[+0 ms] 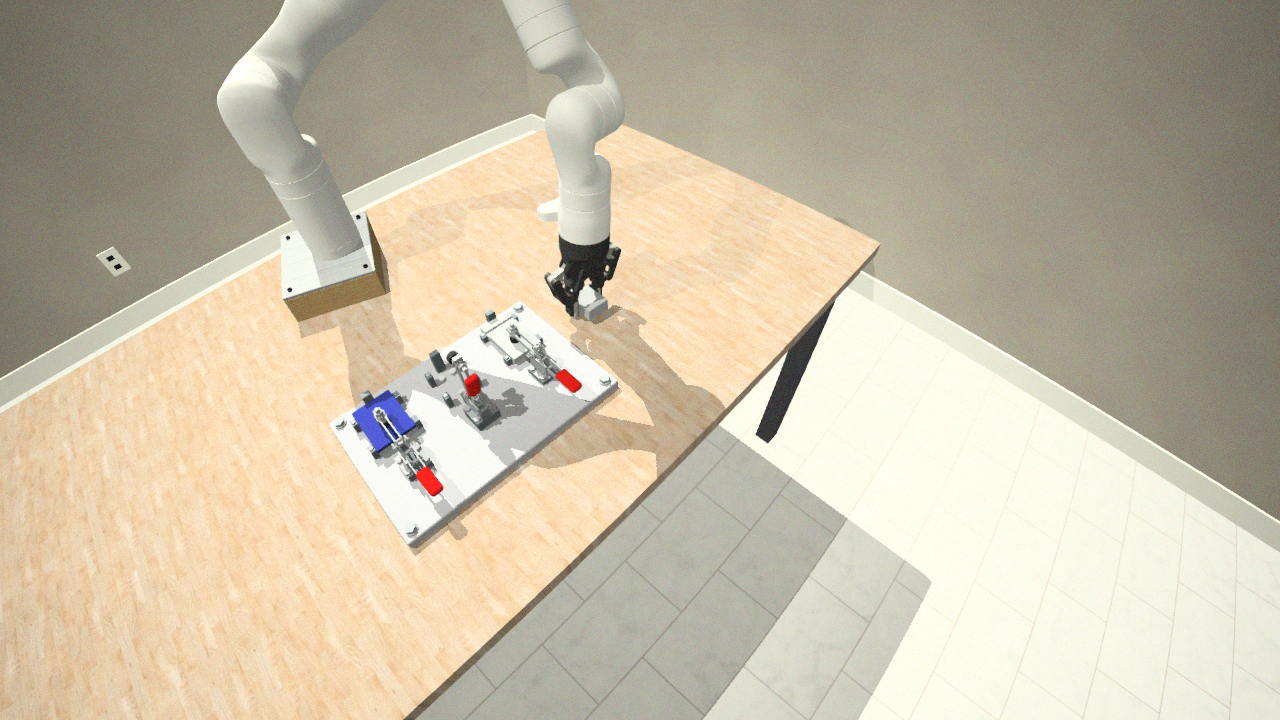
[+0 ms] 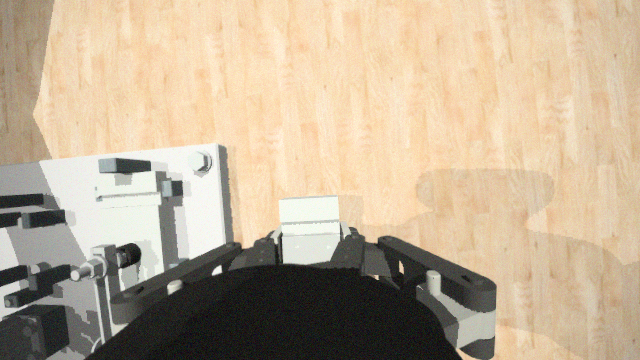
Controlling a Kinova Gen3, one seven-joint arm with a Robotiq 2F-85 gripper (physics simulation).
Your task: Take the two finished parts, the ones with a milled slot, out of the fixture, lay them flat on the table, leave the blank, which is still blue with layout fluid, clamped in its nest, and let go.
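Frame: origin at the arm's base, x left, y ahead, z down, level; centimetres.
Seen in the pictures: gripper, fingertip midpoint: (image 1: 583, 309) (image 2: 313, 234); arm's base, link origin: (image 1: 335, 241).
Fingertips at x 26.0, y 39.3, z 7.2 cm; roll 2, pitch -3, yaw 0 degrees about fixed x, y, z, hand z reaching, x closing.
Pixels of each thing's top centre, then the offset from my fingertips to it. "spot": a spot on its surface instead. Level surfaces: height alone.
- pale grey finished part, top centre: (image 2: 310, 251) (image 1: 583, 294) dx +0.1, dy +0.2, dz -3.3 cm
- fixture plate, top centre: (image 1: 471, 402) (image 2: 47, 290) dx -24.4, dy +4.3, dz -1.4 cm
- blue blank, top centre: (image 1: 382, 419) dx -35.5, dy -0.1, dz -3.4 cm
- blank's clamp, surface spot: (image 1: 429, 481) spot: dx -35.2, dy +13.7, dz -5.5 cm
- nearest clamp, surface spot: (image 1: 568, 380) spot: dx -13.4, dy +13.1, dz -5.0 cm
- middle clamp's red handle, top centre: (image 1: 469, 377) dx -24.3, dy +8.1, dz -10.4 cm
- bolt, top centre: (image 2: 195, 161) dx -8.6, dy -6.4, dz -2.0 cm
- table, surface height: dz +0.1 cm
My gripper (image 1: 586, 304) (image 2: 313, 234) is shut on a pale grey finished part (image 1: 592, 309) (image 2: 309, 209), which shows a step across it. It is low over the table beside the fixture plate (image 1: 501, 452) (image 2: 206, 210); whether it touches the table is unclear. The other finished part (image 1: 503, 343) (image 2: 131, 225), pale with a slot across it, lies in the plate's nest nearest my gripper, with the clamp arm over it. The blue blank (image 1: 374, 435) lies in the far nest under its clamp arm. The middle nest holds no part.
The red handles of the blank's clamp (image 1: 429, 481) and the nearest clamp (image 1: 568, 380) lie low. The middle clamp's red handle (image 1: 472, 385) stands up. A bolt (image 2: 200, 161) sits at the plate's corner. The table (image 1: 223, 429) surrounds the plate; the arm's base block (image 1: 340, 298) stands behind.
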